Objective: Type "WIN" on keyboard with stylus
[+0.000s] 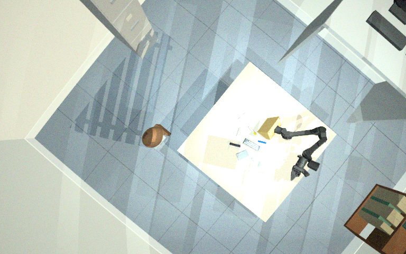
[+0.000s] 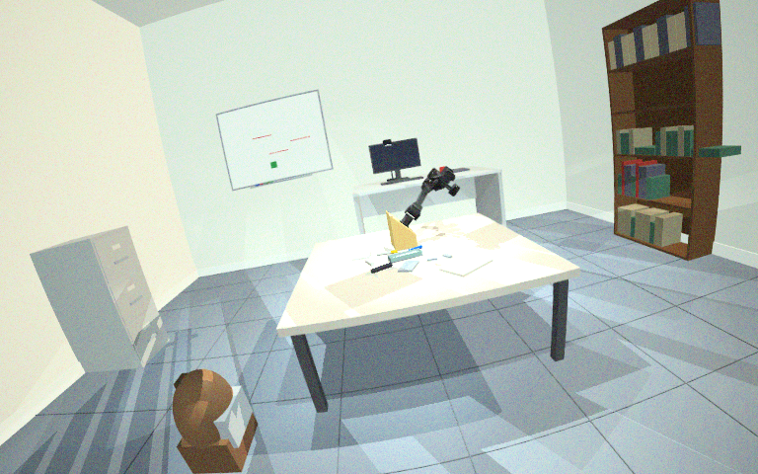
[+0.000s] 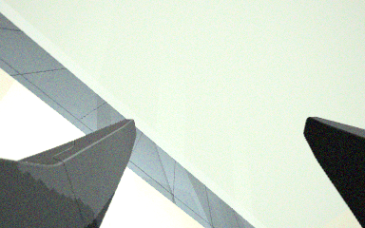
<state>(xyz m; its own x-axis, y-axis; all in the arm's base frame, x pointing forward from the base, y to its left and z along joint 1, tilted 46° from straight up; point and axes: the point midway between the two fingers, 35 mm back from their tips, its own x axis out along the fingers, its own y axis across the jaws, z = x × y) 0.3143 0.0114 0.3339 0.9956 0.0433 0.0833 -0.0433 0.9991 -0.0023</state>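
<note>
My gripper tip is 370 mm above the W key, 240 mm to the left of it and 60 mm past it. From my gripper tip the other things lie so: white sheet (380 mm below, 210 mm ahead); then blue stylus (380 mm below, 180 mm to the right, 170 mm behind); then small block (380 mm below, 140 mm to the right, 60 mm ahead).
</note>
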